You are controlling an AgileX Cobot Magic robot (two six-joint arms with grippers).
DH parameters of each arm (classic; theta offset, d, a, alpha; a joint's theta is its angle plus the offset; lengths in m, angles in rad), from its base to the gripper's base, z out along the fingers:
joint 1: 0 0.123 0 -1.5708
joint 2: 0.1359 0 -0.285 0
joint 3: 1.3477 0 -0.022 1.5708
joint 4: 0 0.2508 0 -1.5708
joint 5: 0 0 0.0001 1.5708
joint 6: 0 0.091 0 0
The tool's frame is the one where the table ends.
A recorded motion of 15 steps. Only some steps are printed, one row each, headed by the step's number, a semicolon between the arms.
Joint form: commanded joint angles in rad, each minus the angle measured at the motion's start. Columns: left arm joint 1, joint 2, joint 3, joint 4, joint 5, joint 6; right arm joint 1, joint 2, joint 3, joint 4, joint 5, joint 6.
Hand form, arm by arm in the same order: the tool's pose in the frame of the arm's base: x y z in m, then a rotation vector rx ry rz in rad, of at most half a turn. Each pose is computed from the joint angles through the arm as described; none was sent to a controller.
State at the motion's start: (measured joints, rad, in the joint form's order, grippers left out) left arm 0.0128 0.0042 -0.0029 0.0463 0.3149 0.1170; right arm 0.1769 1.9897 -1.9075 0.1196 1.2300 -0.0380
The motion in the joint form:
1: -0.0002 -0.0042 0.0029 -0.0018 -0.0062 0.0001; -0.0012 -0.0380 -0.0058 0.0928 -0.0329 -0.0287
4: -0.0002 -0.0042 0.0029 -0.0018 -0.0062 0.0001; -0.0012 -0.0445 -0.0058 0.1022 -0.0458 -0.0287
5: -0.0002 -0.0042 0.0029 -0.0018 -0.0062 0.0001; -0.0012 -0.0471 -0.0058 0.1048 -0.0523 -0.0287
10: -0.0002 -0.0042 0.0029 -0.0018 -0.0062 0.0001; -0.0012 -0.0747 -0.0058 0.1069 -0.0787 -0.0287
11: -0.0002 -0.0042 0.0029 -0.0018 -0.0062 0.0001; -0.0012 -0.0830 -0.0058 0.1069 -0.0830 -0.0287
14: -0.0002 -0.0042 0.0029 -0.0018 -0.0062 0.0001; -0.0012 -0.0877 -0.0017 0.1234 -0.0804 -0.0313
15: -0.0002 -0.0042 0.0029 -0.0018 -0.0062 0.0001; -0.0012 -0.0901 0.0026 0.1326 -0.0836 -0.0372
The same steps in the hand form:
1: 0.0543 0.0019 0.1853 0.1220 1.7899 0.1354; 0.4177 0.0923 0.3238 -0.2806 2.7001 0.3233
4: 0.0543 0.0019 0.1853 0.1220 1.7899 0.1354; 0.4173 0.0929 0.3273 -0.2754 2.6803 0.3358
5: 0.0543 0.0019 0.1853 0.1220 1.7899 0.1354; 0.4173 0.0931 0.3287 -0.2732 2.6712 0.3391
10: 0.0543 0.0019 0.1853 0.1220 1.7899 0.1354; 0.4136 0.0924 0.3415 -0.2671 2.6176 0.3412
11: 0.0543 0.0019 0.1853 0.1220 1.7899 0.1354; 0.4122 0.0921 0.3452 -0.2663 2.6050 0.3411
14: 0.0543 0.0019 0.1853 0.1220 1.7899 0.1354; 0.4105 0.0932 0.3462 -0.2666 2.6052 0.3625
15: 0.0543 0.0019 0.1853 0.1220 1.7899 0.1354; 0.4100 0.0938 0.3463 -0.2710 2.6020 0.3725

